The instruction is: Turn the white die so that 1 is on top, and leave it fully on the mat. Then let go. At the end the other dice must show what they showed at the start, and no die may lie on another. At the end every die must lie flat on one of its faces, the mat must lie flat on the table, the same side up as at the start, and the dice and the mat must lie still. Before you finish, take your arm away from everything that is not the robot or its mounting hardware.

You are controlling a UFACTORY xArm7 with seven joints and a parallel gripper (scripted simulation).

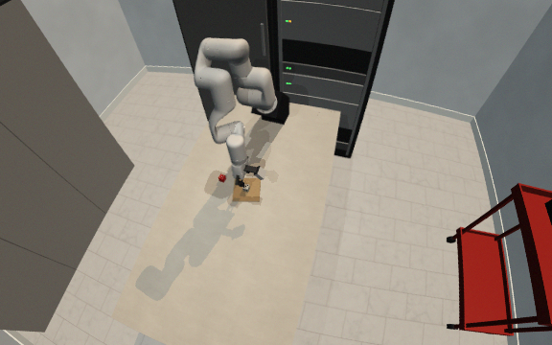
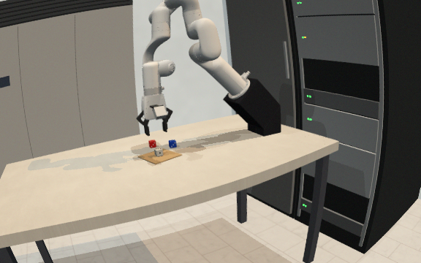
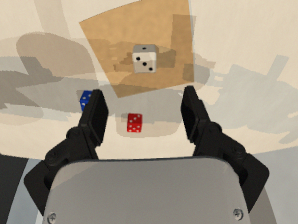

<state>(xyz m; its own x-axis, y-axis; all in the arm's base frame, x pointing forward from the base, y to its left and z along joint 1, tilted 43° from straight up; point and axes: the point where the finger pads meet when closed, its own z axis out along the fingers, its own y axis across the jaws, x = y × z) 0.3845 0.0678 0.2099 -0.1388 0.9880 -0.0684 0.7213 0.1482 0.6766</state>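
Right now my hand is 9 cm above the white die. Also, from my hand: red die 15 cm to the right, 10 cm below; blue die 10 cm to the right, 10 cm below, 8 cm behind; brown mat 11 cm below.
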